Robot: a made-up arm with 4 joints.
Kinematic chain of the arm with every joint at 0, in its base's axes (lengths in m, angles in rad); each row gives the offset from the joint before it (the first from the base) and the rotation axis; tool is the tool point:
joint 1: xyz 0 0 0.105 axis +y
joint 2: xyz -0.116 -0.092 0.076 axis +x
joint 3: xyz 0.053 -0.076 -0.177 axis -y
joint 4: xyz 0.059 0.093 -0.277 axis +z
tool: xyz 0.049 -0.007 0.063
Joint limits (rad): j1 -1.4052..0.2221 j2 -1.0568..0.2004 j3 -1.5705..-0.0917 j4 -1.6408..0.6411
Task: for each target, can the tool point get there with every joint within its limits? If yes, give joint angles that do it. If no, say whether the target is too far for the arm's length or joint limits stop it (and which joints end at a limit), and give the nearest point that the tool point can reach.
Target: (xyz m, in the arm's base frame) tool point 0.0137 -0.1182 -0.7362
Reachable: no: too far | nearest point 0.0058 -0.1046 -0.2542 | short by 0.482 m
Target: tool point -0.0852 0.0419 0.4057
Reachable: no: joint limits stop it (at a limit: joint 1, joint 2, joint 3, joint 4) | nearest point -0.3035 -0.0778 0.0183 | short by 0.460 m
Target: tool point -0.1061 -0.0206 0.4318
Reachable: no: joint limits stop it (at a limit: joint 1, joint 2, joint 3, joint 4) | nearest point -0.2719 -0.3039 0.1586 | short by 0.427 m
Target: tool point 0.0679 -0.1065 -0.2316
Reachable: yes | joints -0.5375 0.0351 -0.5774 -1.0238
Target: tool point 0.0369 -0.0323 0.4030
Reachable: no: joint limits stop it (at a limit: joint 1, joint 2, joint 3) | nearest point 0.3115 0.0090 0.0785 | short by 0.427 m
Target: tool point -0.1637 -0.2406 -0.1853
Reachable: yes | joints -0.2123 -0.5117 -1.1855 0.4024
